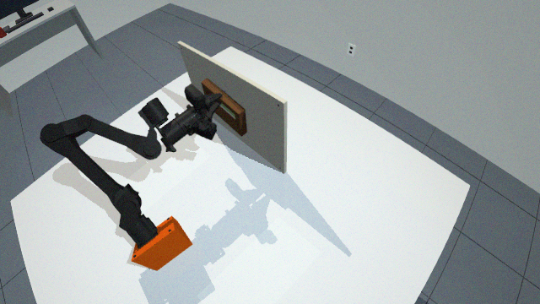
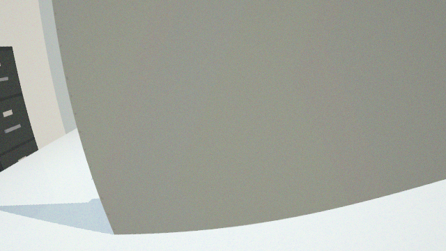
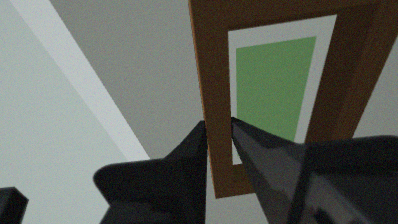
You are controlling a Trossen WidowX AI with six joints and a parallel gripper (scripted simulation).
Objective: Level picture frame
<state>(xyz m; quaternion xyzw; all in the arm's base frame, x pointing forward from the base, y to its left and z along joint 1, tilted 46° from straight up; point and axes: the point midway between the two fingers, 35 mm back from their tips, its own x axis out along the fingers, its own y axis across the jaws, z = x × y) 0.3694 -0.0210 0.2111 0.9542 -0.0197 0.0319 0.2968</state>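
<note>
My gripper tip is 10 mm short of the brown wooden picture frame, 10 mm to the right of it and 50 mm above it. From my gripper tip the other things lie so: cream wall board: 20 mm ahead, 10 mm to the left, 70 mm below.
</note>
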